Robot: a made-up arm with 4 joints. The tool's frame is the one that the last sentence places.
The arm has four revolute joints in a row. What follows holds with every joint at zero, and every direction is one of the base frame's.
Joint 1 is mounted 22 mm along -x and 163 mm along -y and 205 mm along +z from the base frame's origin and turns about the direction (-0.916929, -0.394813, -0.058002), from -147.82 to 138.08 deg.
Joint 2 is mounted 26 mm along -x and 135 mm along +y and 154 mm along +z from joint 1 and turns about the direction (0.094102, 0.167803, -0.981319), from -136.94 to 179.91 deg.
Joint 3 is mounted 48 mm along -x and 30 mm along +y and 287 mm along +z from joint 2 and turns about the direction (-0.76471, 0.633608, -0.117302), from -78.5 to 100.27 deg.
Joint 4 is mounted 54 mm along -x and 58 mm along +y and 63 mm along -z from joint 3 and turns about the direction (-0.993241, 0.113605, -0.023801), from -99.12 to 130.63 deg.
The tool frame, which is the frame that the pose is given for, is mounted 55 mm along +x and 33 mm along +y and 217 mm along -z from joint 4; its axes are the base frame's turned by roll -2.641, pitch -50.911 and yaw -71.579 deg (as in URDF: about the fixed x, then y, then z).
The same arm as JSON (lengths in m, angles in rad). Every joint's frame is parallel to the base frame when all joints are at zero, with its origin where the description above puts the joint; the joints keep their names.
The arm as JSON. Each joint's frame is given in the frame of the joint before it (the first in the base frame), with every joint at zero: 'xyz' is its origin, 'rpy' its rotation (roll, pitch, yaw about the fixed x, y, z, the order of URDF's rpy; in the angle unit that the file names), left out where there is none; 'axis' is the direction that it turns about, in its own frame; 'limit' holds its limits. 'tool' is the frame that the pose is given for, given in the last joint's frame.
{
  "units": {
    "length": "m",
    "angle": "rad"
  },
  "joints": [
    {
      "name": "joint 1",
      "type": "revolute",
      "origin": {
        "xyz": [
          -0.022,
          -0.163,
          0.205
        ]
      },
      "axis": [
        -0.916929,
        -0.394813,
        -0.058002
      ],
      "limit": {
        "lower": -2.5799,
        "upper": 2.41
      }
    },
    {
      "name": "joint 2",
      "type": "revolute",
      "origin": {
        "xyz": [
          -0.026,
          0.135,
          0.154
        ]
      },
      "axis": [
        0.094102,
        0.167803,
        -0.981319
      ],
      "limit": {
        "lower": -2.3901,
        "upper": 3.14
      }
    },
    {
      "name": "joint 3",
      "type": "revolute",
      "origin": {
        "xyz": [
          -0.048,
          0.03,
          0.287
        ]
      },
      "axis": [
        -0.76471,
        0.633608,
        -0.117302
      ],
      "limit": {
        "lower": -1.3701,
        "upper": 1.75
      }
    },
    {
      "name": "joint 4",
      "type": "revolute",
      "origin": {
        "xyz": [
          -0.054,
          0.058,
          -0.063
        ]
      },
      "axis": [
        -0.993241,
        0.113605,
        -0.023801
      ],
      "limit": {
        "lower": -1.73,
        "upper": 2.2799
      }
    }
  ],
  "tool": {
    "origin": {
      "xyz": [
        0.055,
        0.033,
        -0.217
      ],
      "rpy": [
        -0.0461,
        -0.8886,
        -1.2493
      ]
    }
  }
}

